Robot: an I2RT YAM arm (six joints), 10 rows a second.
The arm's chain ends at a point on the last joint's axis. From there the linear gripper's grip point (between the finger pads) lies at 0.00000 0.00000 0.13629 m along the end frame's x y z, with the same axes.
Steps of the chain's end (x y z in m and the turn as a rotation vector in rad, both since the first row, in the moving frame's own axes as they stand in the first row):
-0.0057, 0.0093, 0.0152, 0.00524, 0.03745, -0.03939
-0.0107, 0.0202, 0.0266, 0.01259, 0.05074, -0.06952
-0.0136, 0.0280, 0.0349, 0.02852, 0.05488, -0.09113
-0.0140, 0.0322, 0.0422, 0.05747, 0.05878, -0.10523
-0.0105, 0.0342, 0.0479, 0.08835, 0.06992, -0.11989
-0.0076, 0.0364, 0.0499, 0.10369, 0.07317, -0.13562
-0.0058, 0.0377, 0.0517, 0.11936, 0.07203, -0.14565
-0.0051, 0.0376, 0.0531, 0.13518, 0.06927, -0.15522
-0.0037, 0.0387, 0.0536, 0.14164, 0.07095, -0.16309
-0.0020, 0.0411, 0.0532, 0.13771, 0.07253, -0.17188
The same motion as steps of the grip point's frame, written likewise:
-0.0006, 0.0085, 0.0151, 0.00524, 0.03745, -0.03939
-0.0039, 0.0182, 0.0264, 0.01259, 0.05074, -0.06952
-0.0063, 0.0238, 0.0346, 0.02852, 0.05488, -0.09113
-0.0064, 0.0240, 0.0417, 0.05747, 0.05878, -0.10523
-0.0017, 0.0216, 0.0470, 0.08835, 0.06992, -0.11989
0.0014, 0.0217, 0.0488, 0.10369, 0.07317, -0.13562
0.0028, 0.0208, 0.0504, 0.11936, 0.07203, -0.14565
0.0028, 0.0186, 0.0515, 0.13518, 0.06927, -0.15522
0.0043, 0.0188, 0.0519, 0.14164, 0.07095, -0.16309
0.0062, 0.0217, 0.0516, 0.13771, 0.07253, -0.17188

